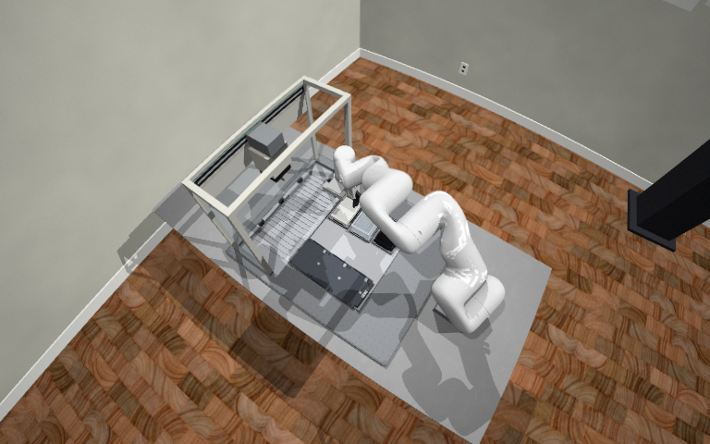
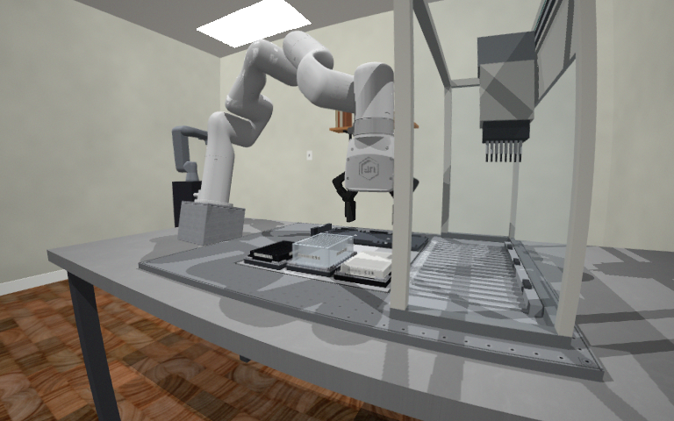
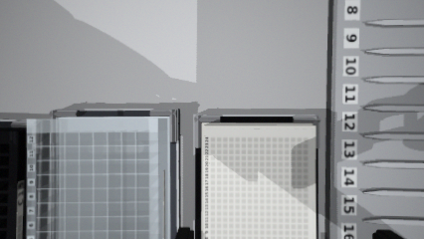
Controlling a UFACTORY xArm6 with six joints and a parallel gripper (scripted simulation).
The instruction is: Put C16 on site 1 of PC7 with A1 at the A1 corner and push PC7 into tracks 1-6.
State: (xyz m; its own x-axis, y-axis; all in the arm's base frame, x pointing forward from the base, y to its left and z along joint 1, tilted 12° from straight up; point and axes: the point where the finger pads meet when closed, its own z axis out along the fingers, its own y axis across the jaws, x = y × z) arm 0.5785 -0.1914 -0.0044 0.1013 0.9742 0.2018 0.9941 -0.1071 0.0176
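The white 384-well plate C16 is 90 mm below my hand. The rest, counted from my hand: clear deep-well block C51: 110 mm behind, 70 mm below, 20 mm to the left; then nest S3: 100 mm below; then frame post: 170 mm to the right, 140 mm above, 80 mm ahead.
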